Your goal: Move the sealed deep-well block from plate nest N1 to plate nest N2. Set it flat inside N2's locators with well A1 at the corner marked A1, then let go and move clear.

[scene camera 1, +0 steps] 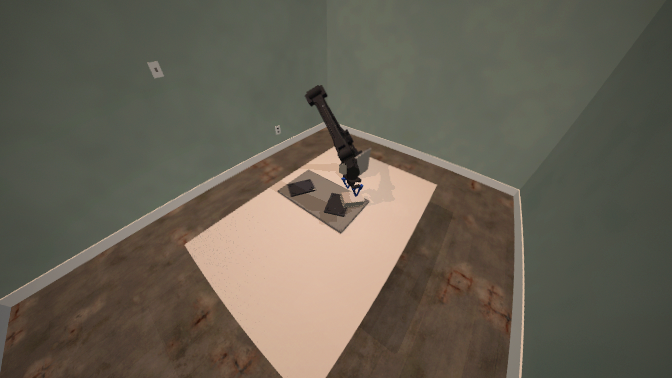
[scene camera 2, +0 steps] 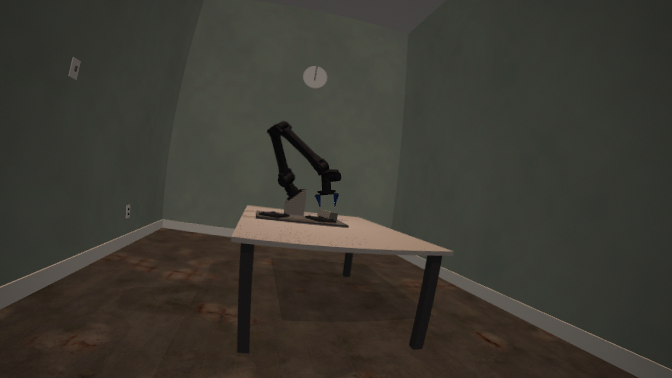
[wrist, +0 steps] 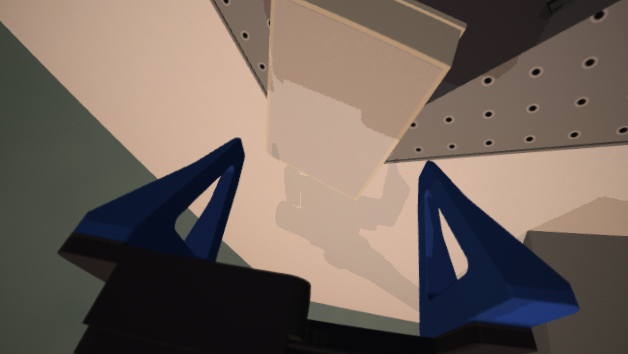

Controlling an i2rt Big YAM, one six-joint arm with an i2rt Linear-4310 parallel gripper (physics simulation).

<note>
The gripper (wrist: 330, 157) is open, holding nothing. Also in view: a pale grey block (wrist: 342, 91). Also in view: a dark nest (wrist: 488, 41) and a grey perforated plate (wrist: 560, 92).
</note>
